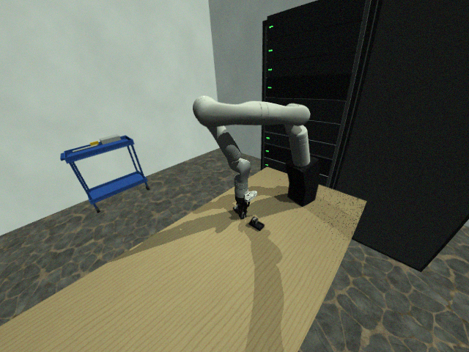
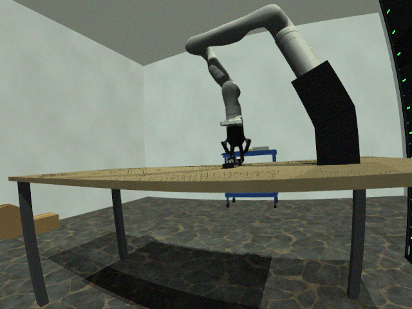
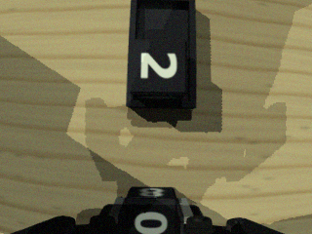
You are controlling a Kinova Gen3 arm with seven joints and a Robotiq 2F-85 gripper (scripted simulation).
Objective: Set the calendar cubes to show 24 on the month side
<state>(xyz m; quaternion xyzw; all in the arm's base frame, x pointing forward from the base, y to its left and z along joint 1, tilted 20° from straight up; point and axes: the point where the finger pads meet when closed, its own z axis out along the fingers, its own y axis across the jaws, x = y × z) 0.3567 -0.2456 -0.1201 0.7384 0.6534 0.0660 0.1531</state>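
The black cube lies 10 mm below my hand. The rest, counted from my hand: black tray 20 mm ahead, 100 mm to the left, 20 mm below; black date cube 20 mm ahead, 90 mm to the left.
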